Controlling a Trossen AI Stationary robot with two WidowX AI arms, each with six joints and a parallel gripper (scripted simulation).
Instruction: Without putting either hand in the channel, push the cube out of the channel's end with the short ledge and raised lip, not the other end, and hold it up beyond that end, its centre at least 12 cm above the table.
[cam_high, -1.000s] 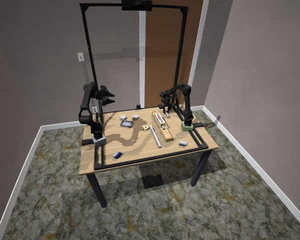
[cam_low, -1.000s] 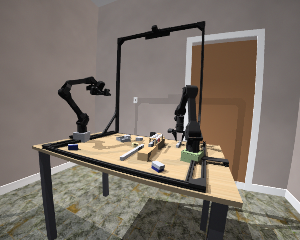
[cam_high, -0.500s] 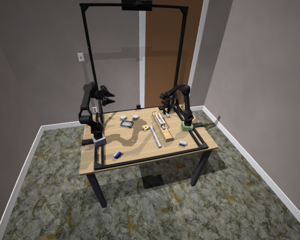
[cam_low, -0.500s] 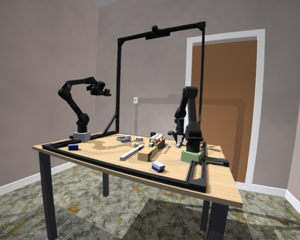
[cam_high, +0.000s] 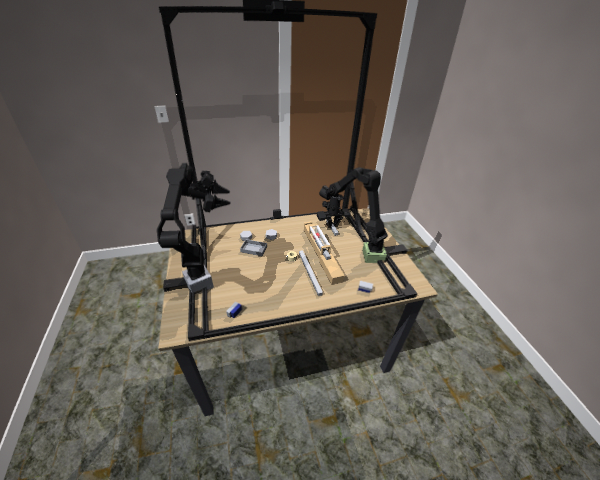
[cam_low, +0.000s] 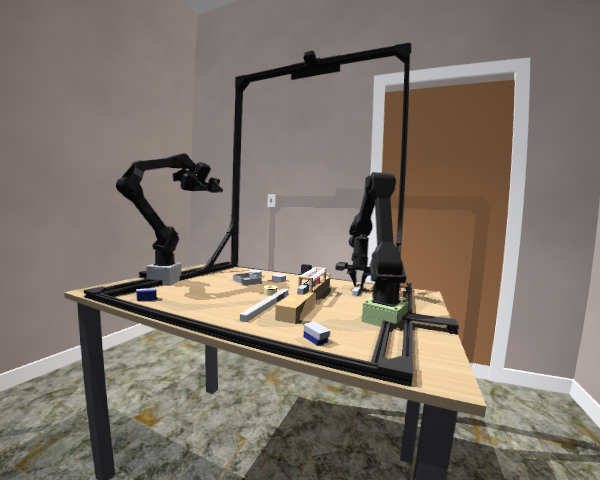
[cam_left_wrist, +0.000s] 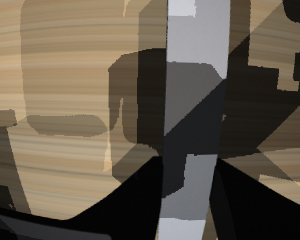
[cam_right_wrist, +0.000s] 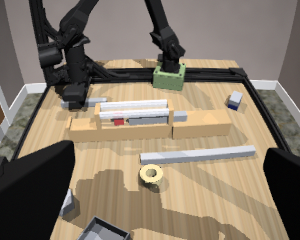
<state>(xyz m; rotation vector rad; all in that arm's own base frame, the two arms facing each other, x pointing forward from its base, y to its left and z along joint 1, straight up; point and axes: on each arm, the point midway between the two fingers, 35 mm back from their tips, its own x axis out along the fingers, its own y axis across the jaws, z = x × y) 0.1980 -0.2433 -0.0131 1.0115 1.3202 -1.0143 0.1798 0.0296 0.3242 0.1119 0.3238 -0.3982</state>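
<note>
Right now my left hand is 170 mm short of the wooden channel, 140 mm to the left of it and 10 mm below it. The rest, counted from my left hand: long grey rod: 330 mm ahead, 230 mm to the right, 30 mm below; then grey tray: 470 mm to the right, 90 mm ahead, 40 mm below; then tape roll: 290 mm to the right, 200 mm ahead, 30 mm below.
</note>
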